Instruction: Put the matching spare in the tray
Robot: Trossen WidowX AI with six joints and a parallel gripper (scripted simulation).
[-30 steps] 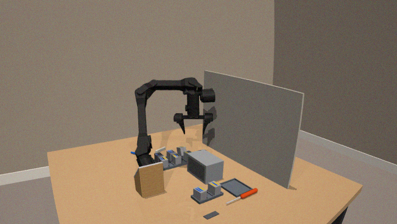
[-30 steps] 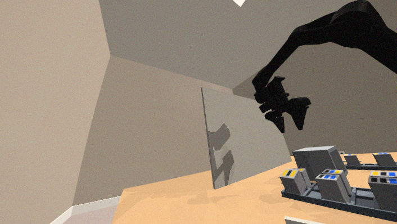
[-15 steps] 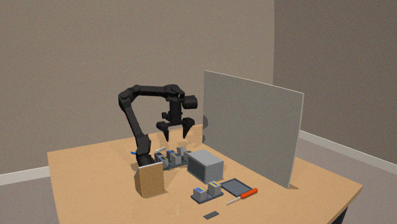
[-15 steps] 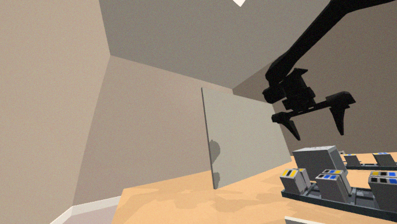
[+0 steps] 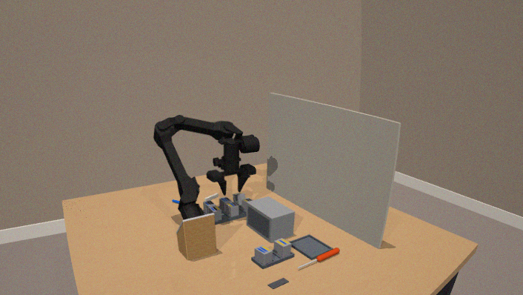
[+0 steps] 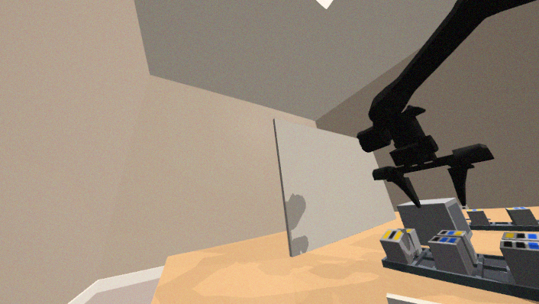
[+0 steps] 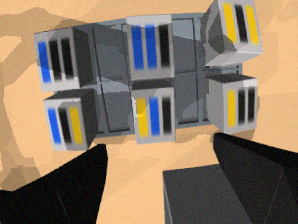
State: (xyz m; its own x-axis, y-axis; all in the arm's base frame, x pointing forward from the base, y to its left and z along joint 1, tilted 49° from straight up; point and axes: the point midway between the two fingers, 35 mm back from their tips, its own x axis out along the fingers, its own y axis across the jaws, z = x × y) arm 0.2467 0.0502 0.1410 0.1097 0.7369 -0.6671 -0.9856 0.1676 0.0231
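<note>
The grey spare is 6 cm below my gripper tip. From my gripper tip the other things lie so: white panel 27 cm ahead, 21 cm to the right, 12 cm above; then grey mounted unit 4 cm ahead, 17 cm to the right, 5 cm below; then dark tray 5 cm ahead, 37 cm to the right, 10 cm below.
</note>
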